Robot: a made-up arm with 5 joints.
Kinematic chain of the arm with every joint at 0, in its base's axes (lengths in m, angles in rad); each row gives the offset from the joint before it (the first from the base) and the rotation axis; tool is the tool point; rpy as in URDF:
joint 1: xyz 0 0 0.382 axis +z
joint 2: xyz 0 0 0 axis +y
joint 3: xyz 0.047 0 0.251 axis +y
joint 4: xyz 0.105 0 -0.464 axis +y
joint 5: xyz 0.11 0 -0.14 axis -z
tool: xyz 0 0 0 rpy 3.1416 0 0
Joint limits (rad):
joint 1: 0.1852..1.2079
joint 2: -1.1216..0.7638
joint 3: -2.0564..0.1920
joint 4: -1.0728..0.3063
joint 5: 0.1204..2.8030
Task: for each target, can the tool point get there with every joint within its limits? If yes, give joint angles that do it. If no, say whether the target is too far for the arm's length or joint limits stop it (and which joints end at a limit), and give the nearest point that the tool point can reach.
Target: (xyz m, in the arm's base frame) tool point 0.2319 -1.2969 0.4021
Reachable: no: too far | nearest point -0.1781 -0.4692 0.9571 | short by 1.078 m
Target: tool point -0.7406 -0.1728 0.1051
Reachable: no: joint limits stop it (at a limit: joint 2, joint 3, joint 4) | nearest point -0.2053 -0.0479 0.0300 | short by 0.555 m
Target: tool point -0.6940 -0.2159 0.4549
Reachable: no: joint limits stop it (at a limit: joint 2, joint 3, joint 4) | nearest point -0.4792 -0.1491 0.9571 | short by 0.550 m
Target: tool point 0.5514 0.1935 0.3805
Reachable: yes | joints 0.3375 0.1100 -0.7126 -0.7488 2.1991
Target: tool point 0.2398 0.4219 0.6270
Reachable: yes | joints 1.0540 -0.8173 -0.4566 -0.0615 0.3301
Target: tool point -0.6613 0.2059 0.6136
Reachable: no: joint limits stop it (at a limit: joint 1, joint 2, joint 3, joint 4) | nearest point -0.4933 -0.0924 0.9571 | short by 0.485 m
